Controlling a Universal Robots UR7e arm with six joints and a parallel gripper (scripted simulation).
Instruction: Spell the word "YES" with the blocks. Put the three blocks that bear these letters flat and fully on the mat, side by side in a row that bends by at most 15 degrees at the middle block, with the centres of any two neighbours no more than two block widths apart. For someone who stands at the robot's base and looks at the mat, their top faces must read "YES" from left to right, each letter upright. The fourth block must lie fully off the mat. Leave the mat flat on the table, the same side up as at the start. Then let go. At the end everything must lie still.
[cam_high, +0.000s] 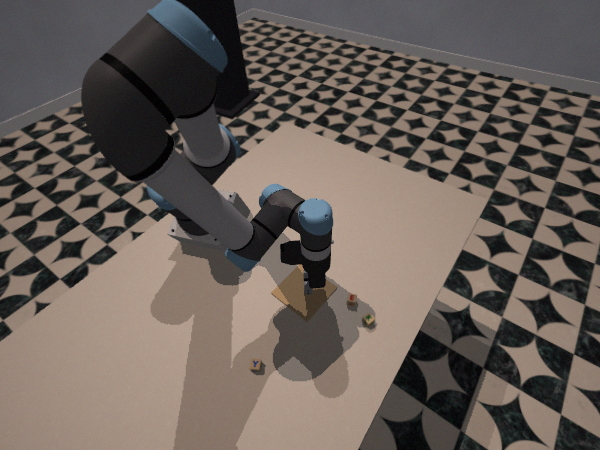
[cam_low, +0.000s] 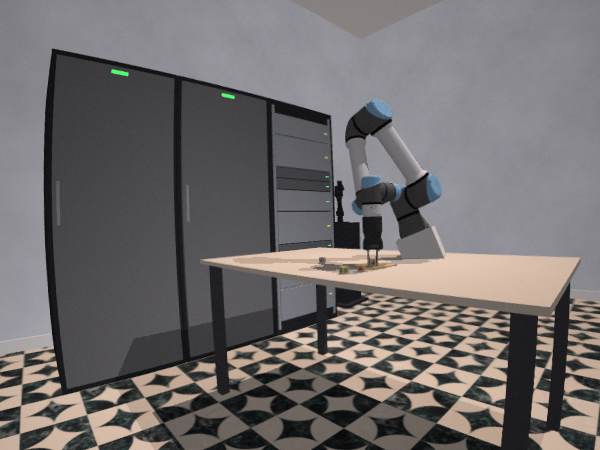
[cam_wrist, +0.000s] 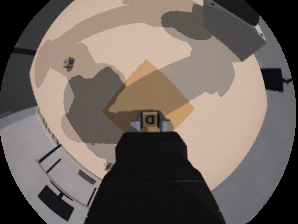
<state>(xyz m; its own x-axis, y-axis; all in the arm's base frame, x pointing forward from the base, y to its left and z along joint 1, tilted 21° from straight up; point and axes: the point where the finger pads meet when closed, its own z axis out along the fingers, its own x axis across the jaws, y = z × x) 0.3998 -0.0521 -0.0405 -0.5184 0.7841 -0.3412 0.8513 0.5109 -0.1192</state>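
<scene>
My gripper is now 1 cm past the mat, 1 cm to the left of it and 2 cm above it. Round my hand: S block: 1 cm below.
</scene>
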